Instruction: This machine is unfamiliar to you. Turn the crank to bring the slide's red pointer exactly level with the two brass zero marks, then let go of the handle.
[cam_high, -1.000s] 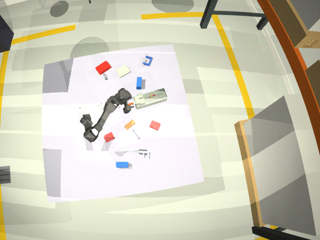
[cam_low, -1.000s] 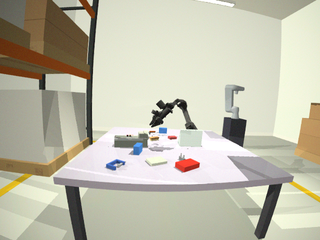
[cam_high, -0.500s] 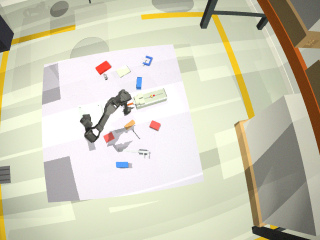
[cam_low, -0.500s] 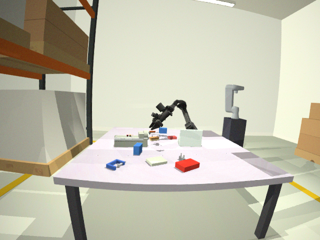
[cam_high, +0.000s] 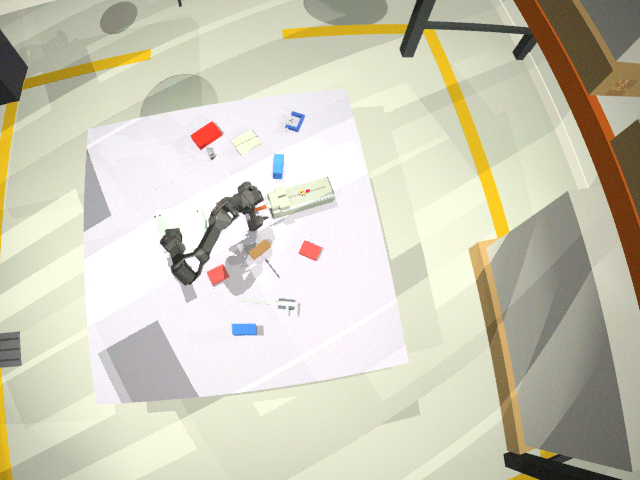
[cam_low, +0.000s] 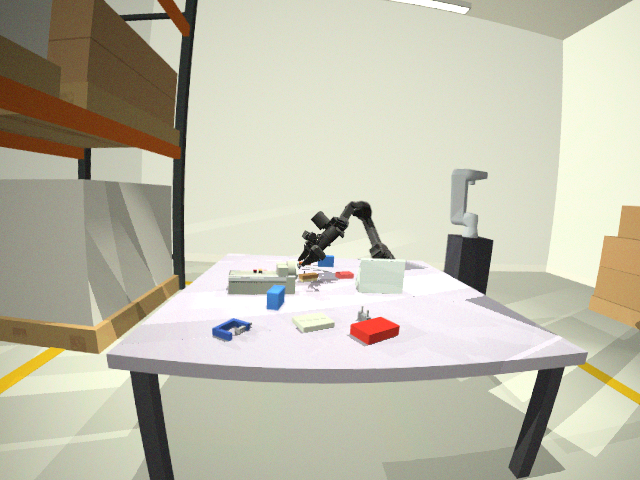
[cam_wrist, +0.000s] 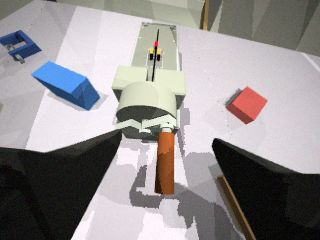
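Right now the crank is 1 cm behind my gripper tip, 1 cm to the left of it and 1 cm below it. Round my gripper tip: red pointer 17 cm ahead, 6 cm to the left, 3 cm below; orange-brown crank handle 2 cm behind; brown block 4 cm behind, 14 cm to the right, 10 cm below.
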